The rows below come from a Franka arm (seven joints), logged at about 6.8 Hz.
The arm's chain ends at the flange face. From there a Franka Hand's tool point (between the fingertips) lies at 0.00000 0.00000 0.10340 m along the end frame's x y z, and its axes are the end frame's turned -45 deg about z.
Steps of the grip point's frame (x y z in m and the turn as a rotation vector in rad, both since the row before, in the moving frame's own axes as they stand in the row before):
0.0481 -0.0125 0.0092 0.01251 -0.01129 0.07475
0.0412 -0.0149 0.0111 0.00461 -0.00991 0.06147
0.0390 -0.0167 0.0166 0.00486 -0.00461 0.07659
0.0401 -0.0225 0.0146 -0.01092 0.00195 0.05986
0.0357 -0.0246 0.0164 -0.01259 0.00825 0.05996
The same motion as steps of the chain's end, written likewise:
0.0269 -0.0427 0.0092 0.00086 -0.01683 0.07475
0.0197 -0.0400 0.0111 -0.00375 -0.01027 0.06147
0.0165 -0.0393 0.0166 0.00018 -0.00670 0.07659
0.0115 -0.0449 0.0146 -0.00634 0.00910 0.05986
0.0063 -0.0430 0.0164 -0.00307 0.01474 0.05996

